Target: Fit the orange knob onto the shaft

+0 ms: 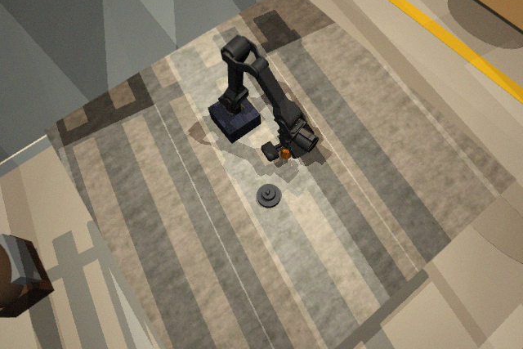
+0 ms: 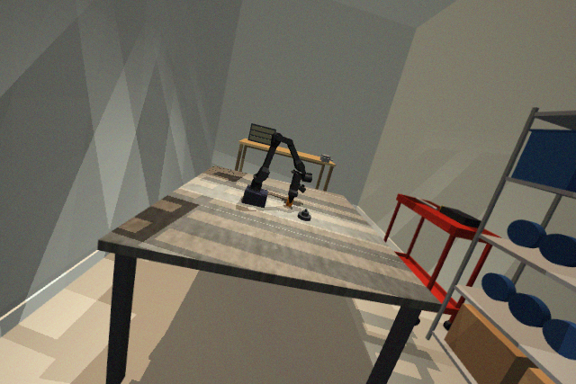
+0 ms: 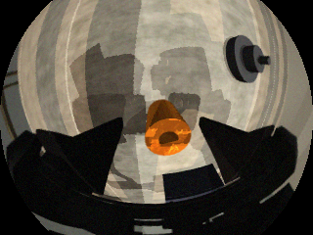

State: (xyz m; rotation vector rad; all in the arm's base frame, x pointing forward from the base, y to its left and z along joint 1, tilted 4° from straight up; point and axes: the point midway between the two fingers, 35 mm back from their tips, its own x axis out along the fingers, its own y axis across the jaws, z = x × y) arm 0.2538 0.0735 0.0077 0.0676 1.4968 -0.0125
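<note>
The orange knob is right at my gripper tip. The rest, counted from my gripper tip: round pedestal: 10 cm ahead, 15 cm to the right.
</note>
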